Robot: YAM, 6 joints.
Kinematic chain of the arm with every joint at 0, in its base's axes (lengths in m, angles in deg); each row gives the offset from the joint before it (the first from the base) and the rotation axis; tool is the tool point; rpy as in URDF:
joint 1: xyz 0 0 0.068 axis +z
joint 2: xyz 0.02 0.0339 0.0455 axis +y
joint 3: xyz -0.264 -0.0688 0 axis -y
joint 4: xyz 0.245 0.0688 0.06 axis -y
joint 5: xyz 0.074 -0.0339 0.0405 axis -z
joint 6: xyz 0.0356 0 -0.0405 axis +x
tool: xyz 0 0 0 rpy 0 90 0
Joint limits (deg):
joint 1: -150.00..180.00
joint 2: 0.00..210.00
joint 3: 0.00..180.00
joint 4: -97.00..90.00
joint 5: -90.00..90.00
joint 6: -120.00..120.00
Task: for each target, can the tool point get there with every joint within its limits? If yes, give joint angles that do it. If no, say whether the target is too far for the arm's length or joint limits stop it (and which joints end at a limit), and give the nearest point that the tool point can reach.
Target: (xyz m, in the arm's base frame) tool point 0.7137 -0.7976 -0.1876
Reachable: no: too far | nearest point 0.4145 -0.4632 -0.0590 | short by 0.467 m
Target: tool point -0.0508 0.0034 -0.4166
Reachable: no: joint limits stop it (at a limit: joint 2) | nearest point -0.0875 0.0059 -0.3426 | short by 0.083 m
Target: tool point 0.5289 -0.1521 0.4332
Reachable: yes | joints -14.31 147.67 159.71 28.64 27.96 -71.88
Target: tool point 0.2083 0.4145 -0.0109
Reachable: yes | joints 67.49 162.26 118.99 -66.08 71.30 -72.39
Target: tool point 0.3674 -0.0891 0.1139
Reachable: yes | joints -8.43 126.33 81.50 -56.15 74.32 -27.72
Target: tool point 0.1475 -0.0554 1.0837
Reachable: no: too far | nearest point 0.1010 -0.0379 0.7331 | short by 0.354 m
